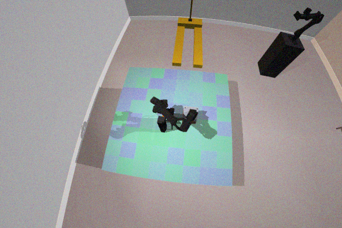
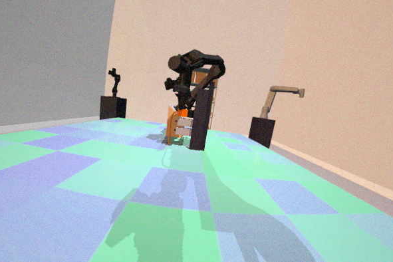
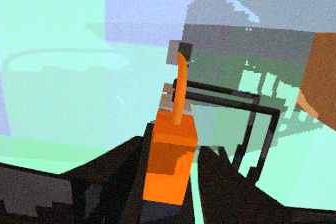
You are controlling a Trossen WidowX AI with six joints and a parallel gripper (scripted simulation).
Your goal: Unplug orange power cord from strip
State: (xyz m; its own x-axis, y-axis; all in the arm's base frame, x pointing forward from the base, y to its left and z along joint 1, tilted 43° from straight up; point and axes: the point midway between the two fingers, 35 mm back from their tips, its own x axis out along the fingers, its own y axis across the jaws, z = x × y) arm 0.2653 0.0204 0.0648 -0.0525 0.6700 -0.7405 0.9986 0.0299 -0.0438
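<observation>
Right now the orange plug is 3 cm to the left of my gripper tip.
</observation>
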